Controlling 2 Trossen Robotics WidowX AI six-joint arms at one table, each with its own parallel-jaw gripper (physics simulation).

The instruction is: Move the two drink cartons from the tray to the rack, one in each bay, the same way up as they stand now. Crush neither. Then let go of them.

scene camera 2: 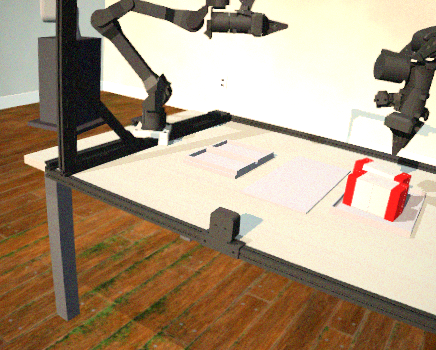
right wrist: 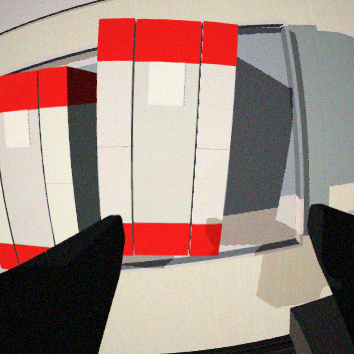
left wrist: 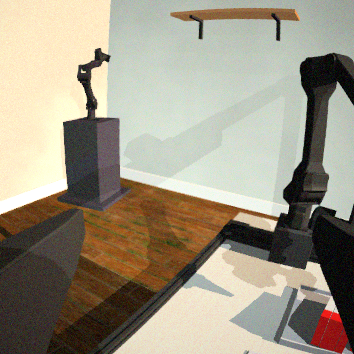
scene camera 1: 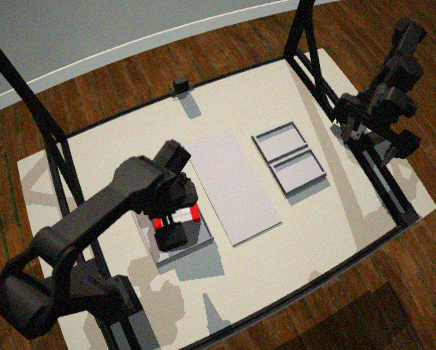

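Pixels of known places: left gripper, fingertip midpoint: (scene camera 2: 286,25) (left wrist: 203,225) (scene camera 1: 364,155); right gripper, fingertip midpoint: (scene camera 2: 398,151) (right wrist: 218,222) (scene camera 1: 167,216); left arm's base at its link origin: (scene camera 2: 152,127); right arm's base at its link origin: (left wrist: 296,223) (scene camera 1: 108,301).
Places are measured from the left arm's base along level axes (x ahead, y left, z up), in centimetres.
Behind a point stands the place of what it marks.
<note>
Two white cartons with red ends, one (right wrist: 166,150) (scene camera 2: 372,195) beside the other (right wrist: 20,175) {z 3.8, x 54.3, y -37.0 cm}, stand in the tray (scene camera 1: 200,246) {z -2.2, x 61.0, y -20.4 cm} (scene camera 2: 400,228) {z -2.0, x 57.0, y -48.0 cm} (right wrist: 301,150) {z -2.0, x 65.3, y -23.3 cm}. In scene camera 1 the right arm partly hides them. My right gripper (right wrist: 218,222) {z 8.5, x 61.0, y -29.5 cm} (scene camera 2: 397,150) {z 8.5, x 61.0, y -29.5 cm} is partly open and empty, above the tray. In the right wrist view one fingertip overlaps a lower corner of the middle carton, and the other is beyond the tray's right wall. The rack (scene camera 1: 289,154) {z -2.6, x 22.8, y -12.5 cm} (scene camera 2: 255,164) {z -2.7, x 29.4, y -16.3 cm} has two empty bays. My left gripper (left wrist: 203,225) {z 32.6, x 35.0, y -0.1 cm} (scene camera 2: 286,25) {z 32.6, x 35.0, y -0.1 cm} is open and empty, high and away from the cartons.
A flat pale panel (scene camera 1: 235,190) (scene camera 2: 300,185) lies between tray and rack. A black block (scene camera 1: 181,85) {z 0.8, x 22.3, y -53.9 cm} (scene camera 2: 225,225) {z 0.1, x 21.4, y -56.3 cm} is on the table's edge. Dark frame beams edge the table, with upright posts at its sides.
</note>
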